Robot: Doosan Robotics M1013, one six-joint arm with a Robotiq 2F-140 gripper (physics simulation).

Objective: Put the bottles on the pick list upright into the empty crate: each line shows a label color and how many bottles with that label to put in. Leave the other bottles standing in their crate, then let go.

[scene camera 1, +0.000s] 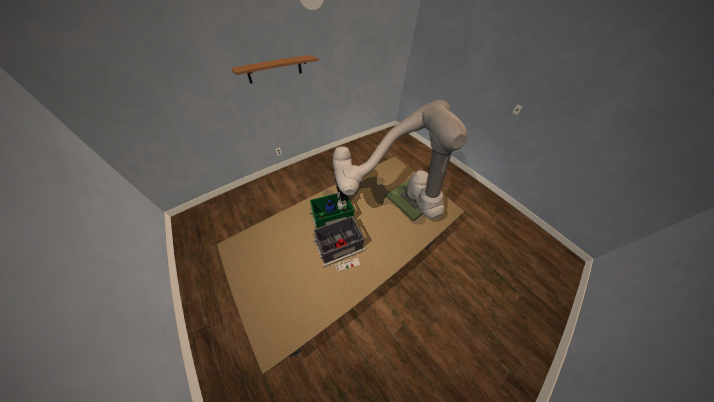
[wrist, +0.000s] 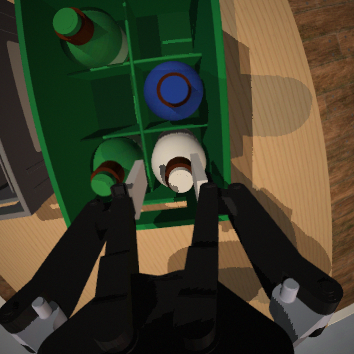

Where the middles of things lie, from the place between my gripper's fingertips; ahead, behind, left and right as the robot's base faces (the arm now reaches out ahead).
Right now my hand is 20 mm past the white bottle (wrist: 170, 161), 10 mm to the left of it and 80 mm above it. Round my hand: blue bottle (wrist: 172, 90) 70 mm ahead, 30 mm to the right, 80 mm below.
